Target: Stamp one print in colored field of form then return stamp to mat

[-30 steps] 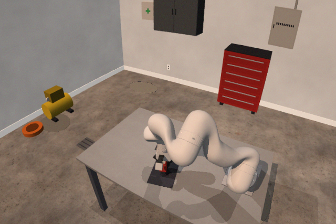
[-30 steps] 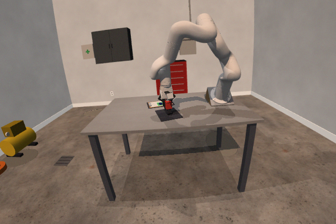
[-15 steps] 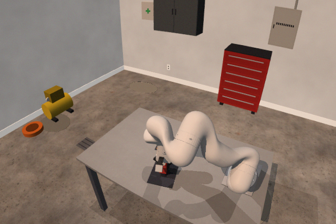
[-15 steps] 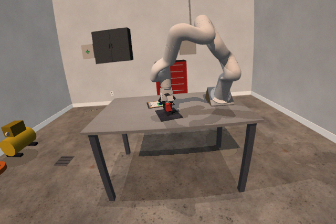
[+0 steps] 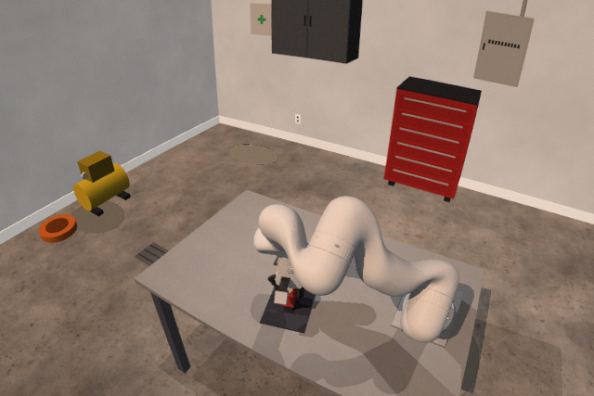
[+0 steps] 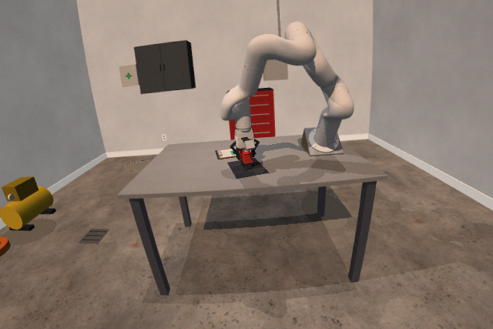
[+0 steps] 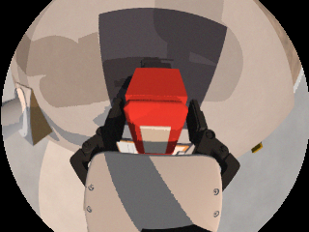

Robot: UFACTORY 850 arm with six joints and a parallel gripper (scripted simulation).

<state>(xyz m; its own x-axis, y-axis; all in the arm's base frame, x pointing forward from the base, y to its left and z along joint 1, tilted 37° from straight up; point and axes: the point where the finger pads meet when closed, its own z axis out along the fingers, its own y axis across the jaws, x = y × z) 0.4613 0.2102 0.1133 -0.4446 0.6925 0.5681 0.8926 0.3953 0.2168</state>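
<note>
Right now my hand is 2 cm above the red stamp. Also, from my hand: dark mat (7 cm below); then form (12 cm ahead, 25 cm to the right, 6 cm below).
</note>
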